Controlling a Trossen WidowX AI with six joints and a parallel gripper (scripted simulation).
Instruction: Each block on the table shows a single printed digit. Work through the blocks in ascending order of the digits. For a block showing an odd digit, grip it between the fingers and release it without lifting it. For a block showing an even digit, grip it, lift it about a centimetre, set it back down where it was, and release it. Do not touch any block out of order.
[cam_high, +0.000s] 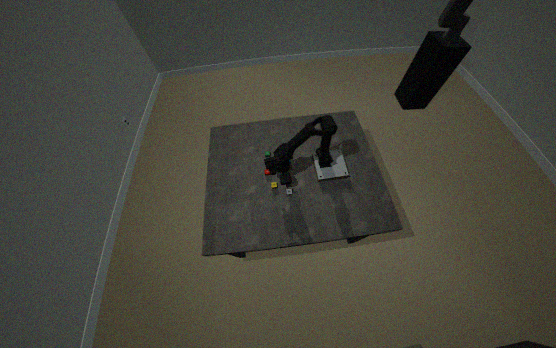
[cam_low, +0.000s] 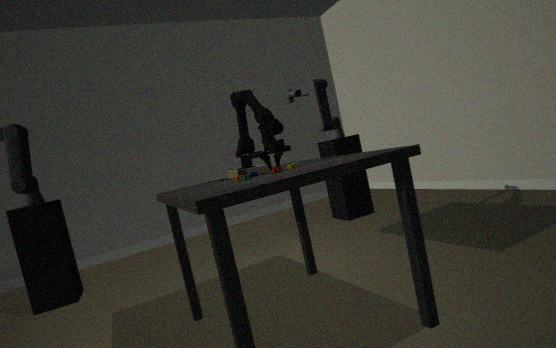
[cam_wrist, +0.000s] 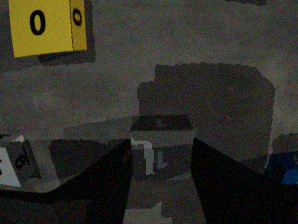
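The grey block is right at my gripper tip. Also, from my gripper tip: red block: 100 mm ahead, 30 mm to the right; then yellow block: 70 mm ahead, 60 mm to the left; then blue block: 100 mm to the right, 30 mm behind.
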